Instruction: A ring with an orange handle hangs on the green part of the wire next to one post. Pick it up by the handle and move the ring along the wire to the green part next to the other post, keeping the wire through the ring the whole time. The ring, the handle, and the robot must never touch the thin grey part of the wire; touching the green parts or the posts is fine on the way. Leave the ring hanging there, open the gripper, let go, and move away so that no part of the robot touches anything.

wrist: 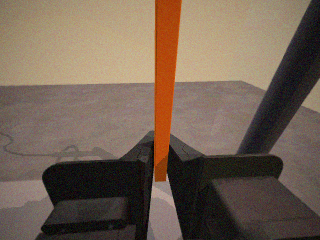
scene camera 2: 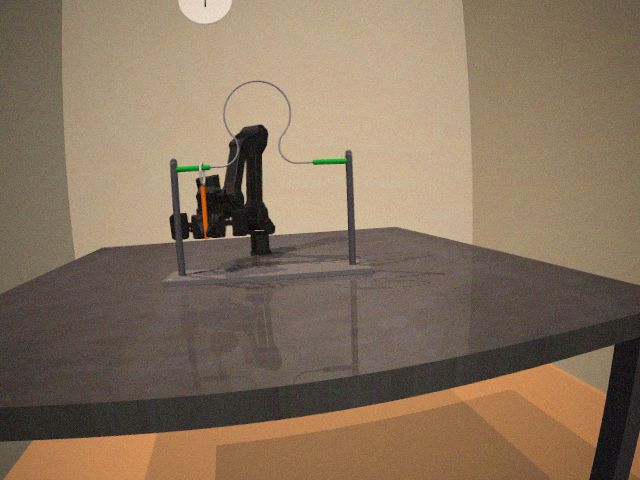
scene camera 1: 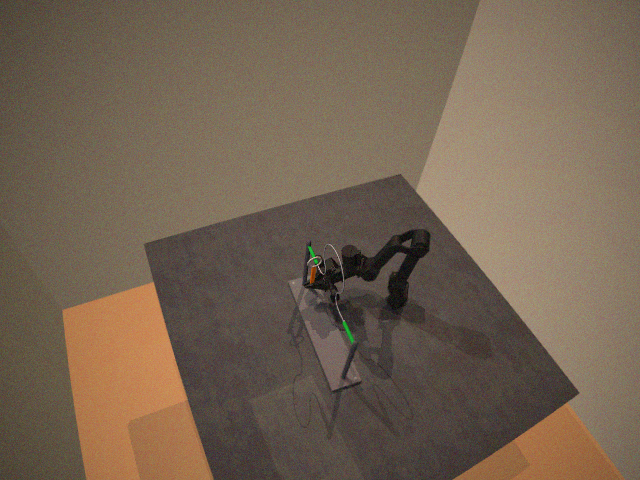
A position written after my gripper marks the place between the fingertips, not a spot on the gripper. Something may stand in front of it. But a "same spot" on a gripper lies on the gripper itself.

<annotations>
my gripper: wrist; scene camera 2 204,234; scene camera 1
same spot on my gripper: (scene camera 1: 319,283) = (wrist: 123,158)
</annotations>
